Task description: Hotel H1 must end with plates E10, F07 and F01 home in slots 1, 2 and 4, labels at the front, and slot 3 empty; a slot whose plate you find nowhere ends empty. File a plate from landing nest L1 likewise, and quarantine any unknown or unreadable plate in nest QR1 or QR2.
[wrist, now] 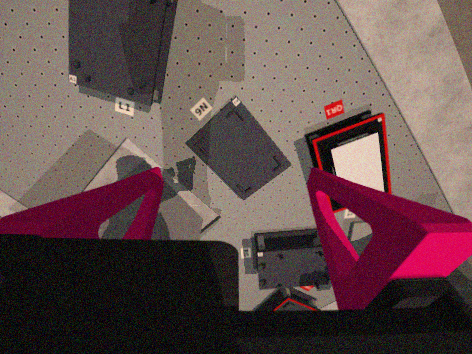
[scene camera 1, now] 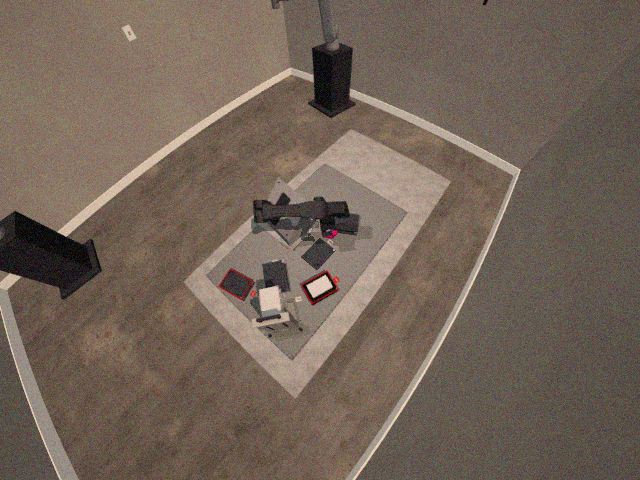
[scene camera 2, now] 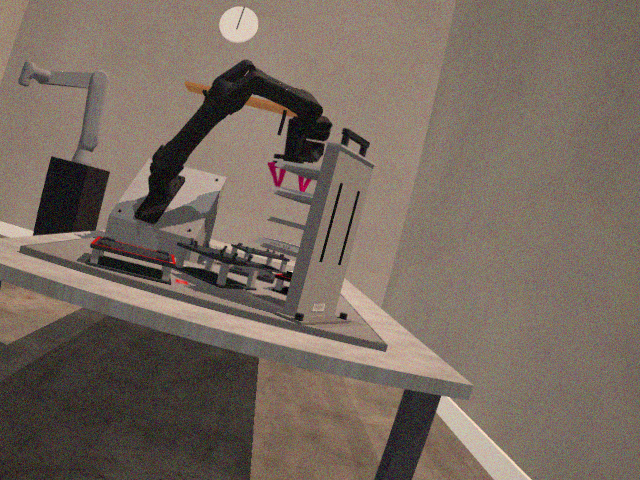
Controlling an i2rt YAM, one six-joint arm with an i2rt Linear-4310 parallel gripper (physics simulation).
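Pixels of known places: gripper, fingertip midpoint: (wrist: 235, 175) (scene camera 1: 330, 229); arm's base, link origin: (scene camera 2: 160, 198).
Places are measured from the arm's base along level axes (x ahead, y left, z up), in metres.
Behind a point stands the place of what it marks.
Observation:
My gripper (scene camera 1: 330, 234) @(z 0.116, x 0.346, y 0.083 m) (scene camera 2: 291, 188) @(z 0.116, x 0.346, y 0.083 m) (wrist: 235, 175) @(z 0.116, x 0.346, y 0.083 m) is open and empty, high above nest N6 (scene camera 1: 317, 253) @(z -0.128, x 0.313, y 0.015 m) (wrist: 239, 150) @(z -0.128, x 0.319, y 0.027 m). A white plate (scene camera 1: 319, 287) @(z -0.085, x 0.482, y -0.117 m) (wrist: 357, 160) @(z -0.085, x 0.482, y -0.089 m) lies in the red-rimmed nest QR1; I cannot read its label. Landing nest L1 (scene camera 1: 347, 223) @(z -0.090, x 0.300, y 0.268 m) (wrist: 107, 45) @(z -0.090, x 0.260, y 0.265 m) is dark, and no pale plate shows on it. Red-rimmed nest QR2 (scene camera 1: 236, 284) @(z -0.100, x 0.164, y -0.450 m) (scene camera 2: 132, 250) @(z -0.100, x 0.160, y -0.468 m) shows no white plate. The pale hotel (scene camera 1: 284, 317) @(z 0.187, x 0.542, y -0.339 m) (scene camera 2: 337, 232) @(z 0.032, x 0.522, y -0.397 m) stands upright with its back to scene camera 2. A white rectangle (scene camera 1: 269, 298) @(z 0.144, x 0.429, y -0.341 m) shows at its top; I cannot tell whether it is a plate or a shelf. Slot contents and labels are unclear.
A dark nest (scene camera 1: 275, 274) @(z -0.080, x 0.271, y -0.249 m) (wrist: 290, 267) @(z -0.080, x 0.271, y -0.244 m) stands between QR2 and the hotel. The hotel's shelves project toward the nests, and a black handle (scene camera 2: 355, 140) @(z 0.213, x 0.511, y -0.392 m) tops it. The arm's pale base plate (scene camera 2: 204, 183) @(z 0.074, x 0.095, y 0.075 m) stands behind the nests. Two pedestals (scene camera 1: 332, 77) (scene camera 1: 46, 258) stand off the table.

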